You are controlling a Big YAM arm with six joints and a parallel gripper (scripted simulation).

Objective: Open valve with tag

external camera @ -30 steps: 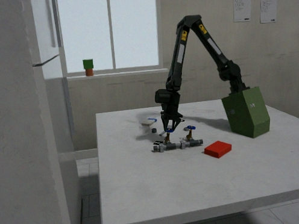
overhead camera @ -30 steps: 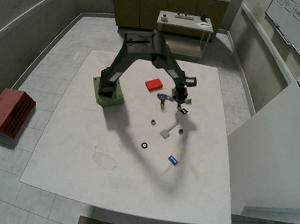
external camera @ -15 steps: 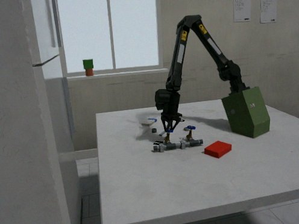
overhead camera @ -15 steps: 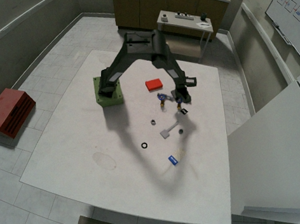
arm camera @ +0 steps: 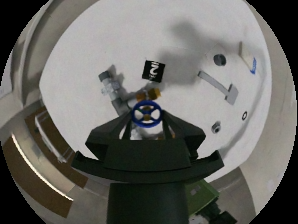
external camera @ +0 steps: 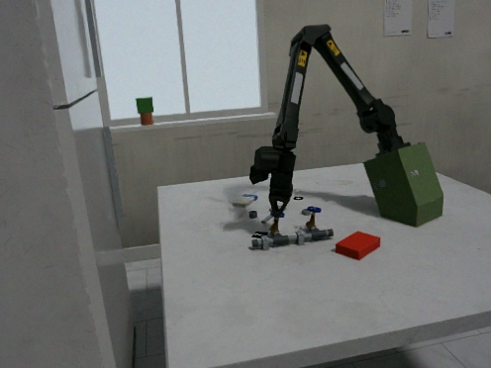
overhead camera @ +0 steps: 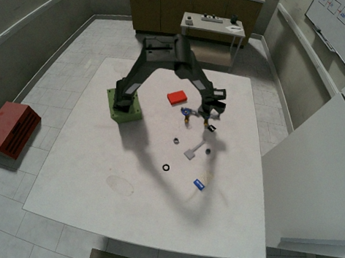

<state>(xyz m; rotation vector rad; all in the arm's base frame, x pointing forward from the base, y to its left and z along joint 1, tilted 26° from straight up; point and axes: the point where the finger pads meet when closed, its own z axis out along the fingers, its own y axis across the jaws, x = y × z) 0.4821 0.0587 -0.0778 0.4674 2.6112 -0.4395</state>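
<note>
Right now my hand is 8 cm above the small black tag, 5 cm short of it and 3 cm to the left of it. From my hand the other things lie so: grey paddle-shaped tool 20 cm to the right, 8 cm below, 5 cm behind; red block 20 cm behind, 17 cm to the left, 7 cm below; blue card 37 cm to the right, 8 cm below, 2 cm ahead.
</note>
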